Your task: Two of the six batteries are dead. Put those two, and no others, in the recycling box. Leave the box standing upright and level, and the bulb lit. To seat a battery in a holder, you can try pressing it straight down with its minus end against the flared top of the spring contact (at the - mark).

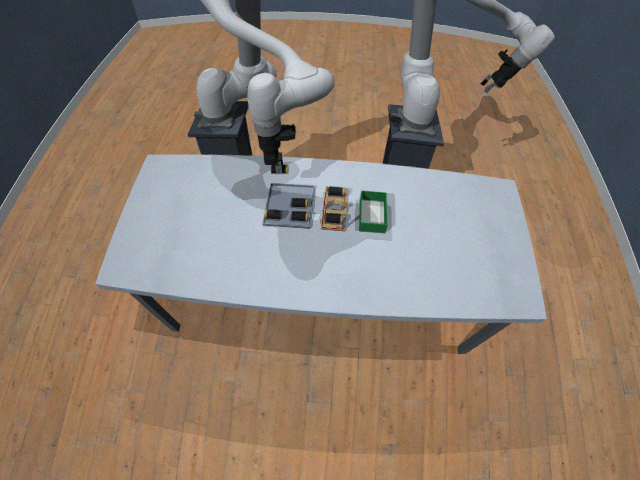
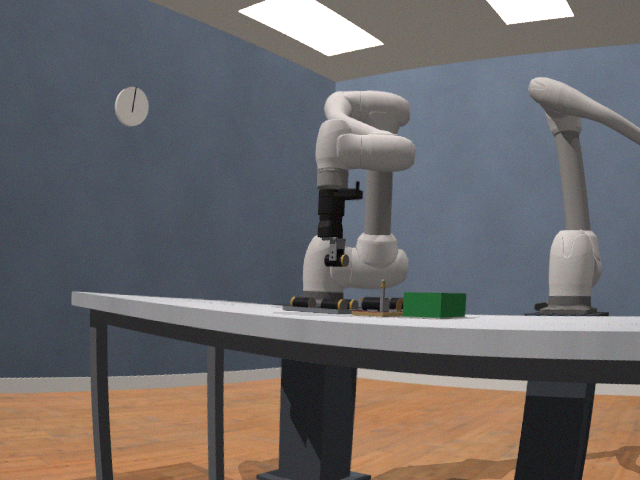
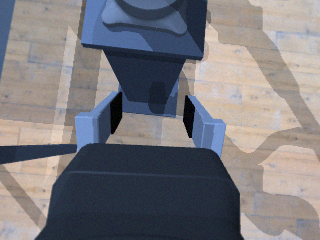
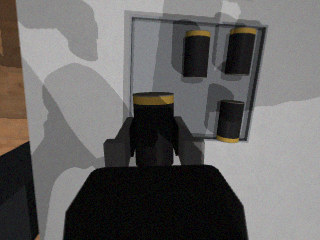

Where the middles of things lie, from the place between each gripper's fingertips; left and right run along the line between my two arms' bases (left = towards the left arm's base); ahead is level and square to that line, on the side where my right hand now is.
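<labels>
Relative to the green recycling box (image 2: pixel 415 305), my right hand is 14 cm above, 10 cm short of it and 36 cm to the right. The grey tray (image 1: pixel 279 197) is 16 cm below my right hand, 3 cm to the left of it and 6 cm ahead of it. Going by its middle, the grey tray is nearer to my right hand than to my left gripper.
My left gripper is 25 cm above the green recycling box, 56 cm to the left of it and 60 cm short of it. Grey tray, from my left hand: 26 cm below, 88 cm to the right, 57 cm ahead.
</labels>
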